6 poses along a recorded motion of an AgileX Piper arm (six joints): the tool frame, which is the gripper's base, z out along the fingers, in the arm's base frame.
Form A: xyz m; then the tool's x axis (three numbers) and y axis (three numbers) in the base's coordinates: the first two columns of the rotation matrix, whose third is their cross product.
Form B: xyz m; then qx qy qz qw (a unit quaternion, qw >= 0). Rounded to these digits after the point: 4 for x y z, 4 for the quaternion.
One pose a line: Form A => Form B
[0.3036 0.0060 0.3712 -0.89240 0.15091 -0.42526 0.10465 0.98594 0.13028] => [0.3036 0.0060 0.3712 0.0658 0.9713 0.0520 0.2224]
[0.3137 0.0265 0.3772 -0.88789 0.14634 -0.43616 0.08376 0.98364 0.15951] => [0.3137 0.0265 0.3772 0.0594 0.9692 0.0683 0.2292]
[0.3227 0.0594 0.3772 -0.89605 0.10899 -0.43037 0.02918 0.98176 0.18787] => [0.3227 0.0594 0.3772 0.0356 0.9696 0.0886 0.2252]
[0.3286 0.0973 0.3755 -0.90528 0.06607 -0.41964 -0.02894 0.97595 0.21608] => [0.3286 0.0973 0.3755 0.0096 0.9699 0.1092 0.2174]
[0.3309 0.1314 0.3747 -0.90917 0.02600 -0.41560 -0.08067 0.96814 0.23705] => [0.3309 0.1314 0.3747 -0.0141 0.9689 0.1254 0.2126]
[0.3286 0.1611 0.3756 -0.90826 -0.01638 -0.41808 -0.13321 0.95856 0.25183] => [0.3286 0.1611 0.3756 -0.0387 0.9669 0.1387 0.2106]
